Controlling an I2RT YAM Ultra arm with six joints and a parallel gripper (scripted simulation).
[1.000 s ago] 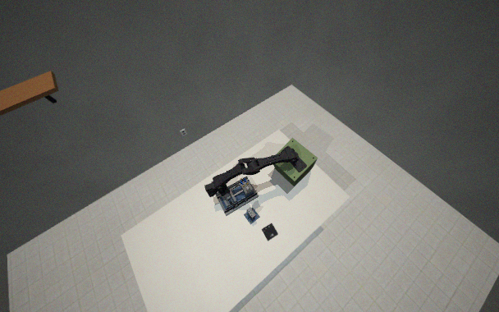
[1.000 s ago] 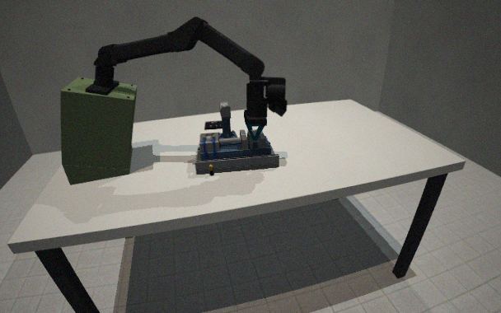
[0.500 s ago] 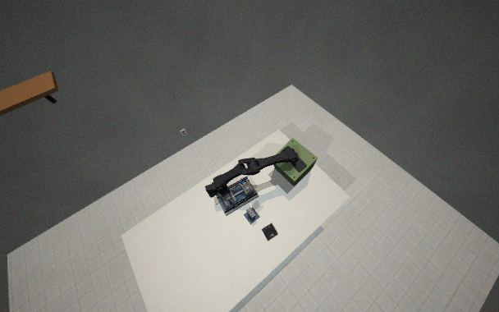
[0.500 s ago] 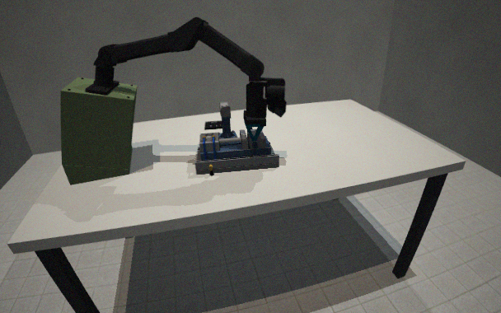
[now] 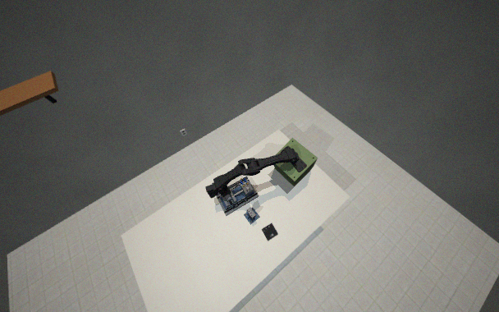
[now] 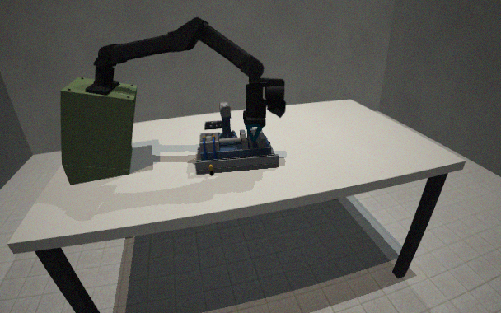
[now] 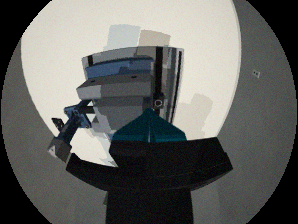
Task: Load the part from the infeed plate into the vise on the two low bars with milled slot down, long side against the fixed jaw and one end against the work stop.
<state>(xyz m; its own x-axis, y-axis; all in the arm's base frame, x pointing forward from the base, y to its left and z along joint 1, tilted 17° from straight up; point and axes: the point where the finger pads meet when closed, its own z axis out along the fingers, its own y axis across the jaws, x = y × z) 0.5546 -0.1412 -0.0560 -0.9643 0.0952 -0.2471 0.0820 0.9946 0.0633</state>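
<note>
My hand is 8 cm past the cylinder rod, 6 cm to the right of it and 2 cm above it. Round my hand: grey block part 4 cm to the left, 1 cm below, 1 cm ahead; air cylinder 16 cm behind, 6 cm to the left, 2 cm below; vise 6 cm below, 6 cm behind, 5 cm to the left.
</note>
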